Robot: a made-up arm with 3 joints. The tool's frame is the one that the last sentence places.
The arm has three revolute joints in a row. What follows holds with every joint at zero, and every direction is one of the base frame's.
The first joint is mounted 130 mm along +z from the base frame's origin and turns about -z.
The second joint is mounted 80 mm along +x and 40 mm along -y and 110 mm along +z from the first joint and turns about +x.
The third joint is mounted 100 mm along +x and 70 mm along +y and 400 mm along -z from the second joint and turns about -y.
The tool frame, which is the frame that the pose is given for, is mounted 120 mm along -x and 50 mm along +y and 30 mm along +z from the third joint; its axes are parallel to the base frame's.
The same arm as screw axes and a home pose.
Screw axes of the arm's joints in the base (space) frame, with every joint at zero. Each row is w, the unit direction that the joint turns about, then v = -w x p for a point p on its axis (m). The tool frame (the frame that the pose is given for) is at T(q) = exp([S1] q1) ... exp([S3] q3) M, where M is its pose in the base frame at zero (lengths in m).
S1: w 0 0 -1 v 0 0 0
S2: w 1 0 0 v 0 0.24 0.04
S3: w 0 -1 0 v -0.16 0 -0.18
M: xyz 0.06 0.08 -0.13 (m) quaternion w x y z 1 0 0 0

